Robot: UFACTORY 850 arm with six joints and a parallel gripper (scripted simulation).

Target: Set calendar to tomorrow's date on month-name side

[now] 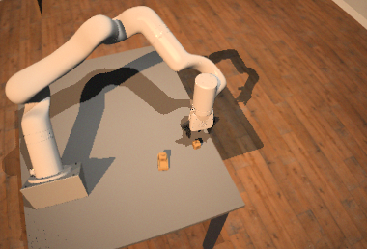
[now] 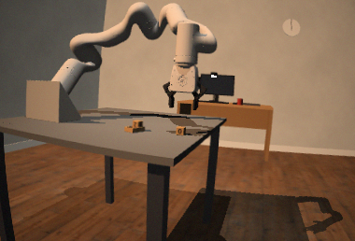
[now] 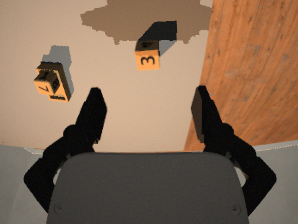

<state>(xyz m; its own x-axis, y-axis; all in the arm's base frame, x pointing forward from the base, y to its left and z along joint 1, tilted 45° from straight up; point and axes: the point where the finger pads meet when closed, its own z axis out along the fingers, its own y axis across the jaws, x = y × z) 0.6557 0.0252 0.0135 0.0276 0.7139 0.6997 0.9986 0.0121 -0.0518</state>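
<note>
The orange cube lies 9 cm below my hand. Also, from my hand: calendar cube 17 cm behind, 8 cm below, 3 cm to the right; orange tray 18 cm behind, 10 cm below, 4 cm to the right.
</note>
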